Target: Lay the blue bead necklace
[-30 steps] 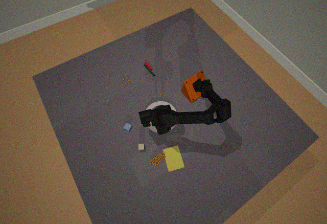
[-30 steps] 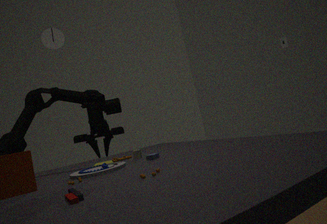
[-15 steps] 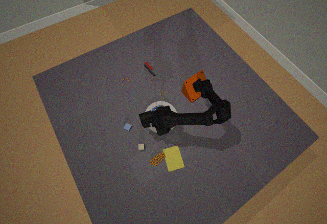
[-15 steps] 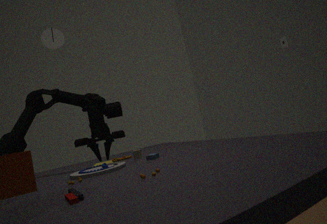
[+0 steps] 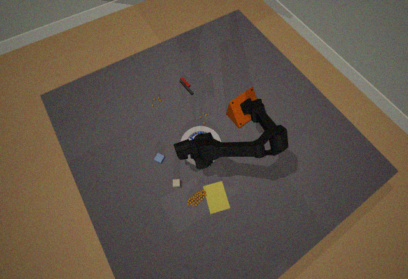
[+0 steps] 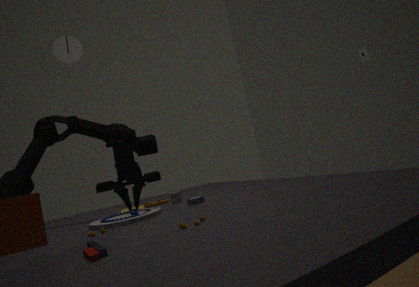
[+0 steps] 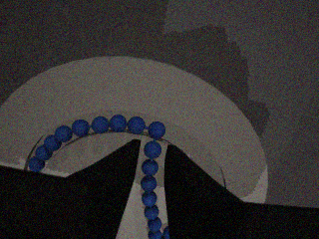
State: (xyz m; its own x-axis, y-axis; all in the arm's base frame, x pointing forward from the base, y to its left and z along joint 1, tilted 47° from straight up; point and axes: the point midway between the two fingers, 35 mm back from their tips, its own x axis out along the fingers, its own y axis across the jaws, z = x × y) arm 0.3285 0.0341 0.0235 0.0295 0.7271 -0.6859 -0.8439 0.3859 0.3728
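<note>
Right now the round white bead board is 4 cm behind my gripper tip, 4 cm to the right of it and 1 cm below it. Also, from my gripper tip: cream cube: 16 cm ahead, 4 cm to the left; then yellow sheet: 6 cm ahead, 19 cm to the left, 1 cm below; then light blue cube: 15 cm ahead, 11 cm to the right, 1 cm below.
</note>
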